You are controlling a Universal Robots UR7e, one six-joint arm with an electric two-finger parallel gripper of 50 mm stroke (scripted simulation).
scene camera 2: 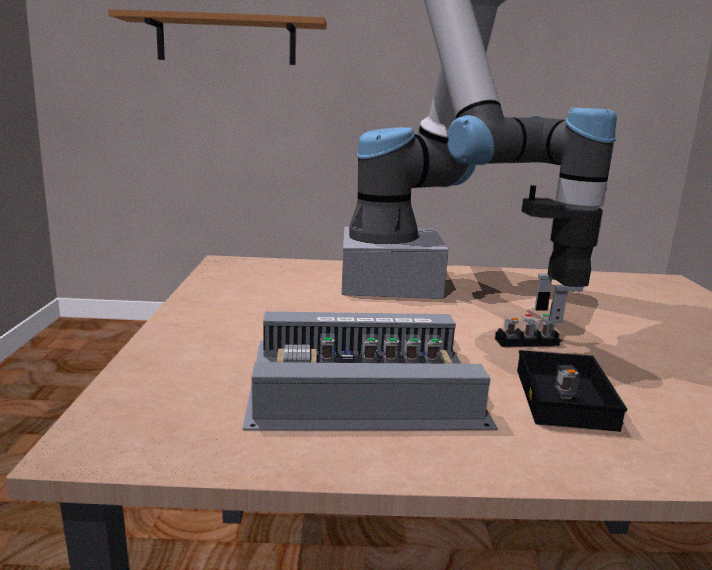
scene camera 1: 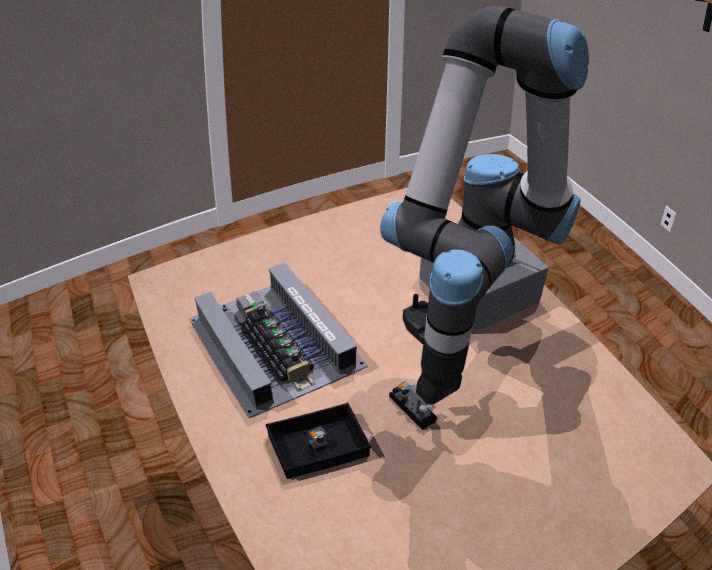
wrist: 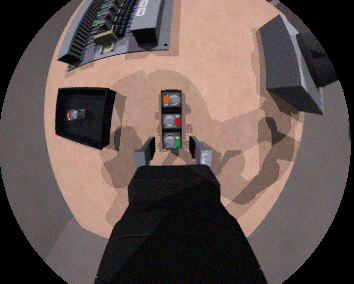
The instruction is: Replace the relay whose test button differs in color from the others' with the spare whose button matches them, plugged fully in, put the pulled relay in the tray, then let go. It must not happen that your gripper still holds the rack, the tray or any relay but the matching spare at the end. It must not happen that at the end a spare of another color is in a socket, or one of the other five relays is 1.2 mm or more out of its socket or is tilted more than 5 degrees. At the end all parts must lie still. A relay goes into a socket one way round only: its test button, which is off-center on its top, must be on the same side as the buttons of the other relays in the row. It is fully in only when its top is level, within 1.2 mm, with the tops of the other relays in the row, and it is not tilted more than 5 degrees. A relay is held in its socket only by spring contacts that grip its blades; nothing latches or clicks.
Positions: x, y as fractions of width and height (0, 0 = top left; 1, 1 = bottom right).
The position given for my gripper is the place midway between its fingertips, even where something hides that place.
In view: my gripper (scene camera 2: 0.77, 0.55) and a black tray (scene camera 2: 0.83, 0.72).
The black tray is seen too in scene camera 1 (scene camera 1: 0.48, 0.76) and in the wrist view (wrist: 0.25, 0.46). My gripper is seen too in scene camera 1 (scene camera 1: 0.60, 0.71) and in the wrist view (wrist: 0.49, 0.51).
